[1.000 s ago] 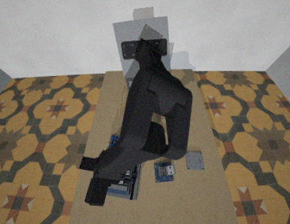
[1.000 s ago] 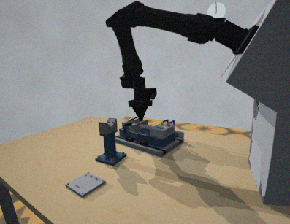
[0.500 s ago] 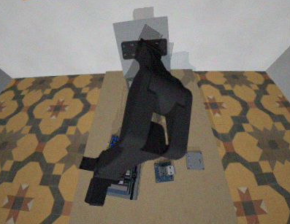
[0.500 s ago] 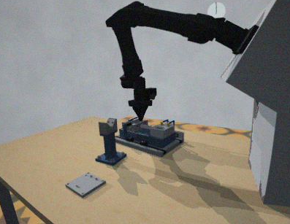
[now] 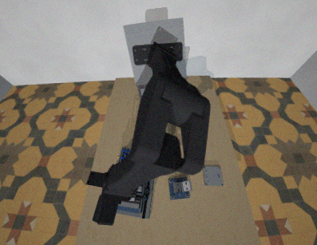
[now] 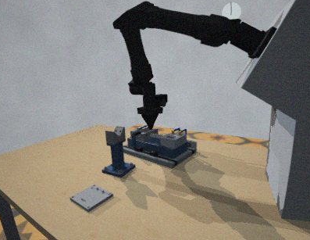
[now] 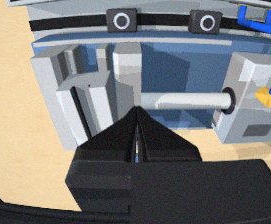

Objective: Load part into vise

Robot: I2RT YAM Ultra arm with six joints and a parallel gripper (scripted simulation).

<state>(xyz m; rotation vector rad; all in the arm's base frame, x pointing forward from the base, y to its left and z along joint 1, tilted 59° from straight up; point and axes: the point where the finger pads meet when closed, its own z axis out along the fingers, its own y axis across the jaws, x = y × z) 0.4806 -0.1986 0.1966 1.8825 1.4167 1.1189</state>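
Now: hand 4 cm short of the part and 1 cm above it. Round my hand: air cylinder rod 5 cm behind, 1 cm to the left, 3 cm below; moving jaw 1 cm ahead, 3 cm below; work stop 5 cm ahead, 4 cm to the left, 2 cm below.
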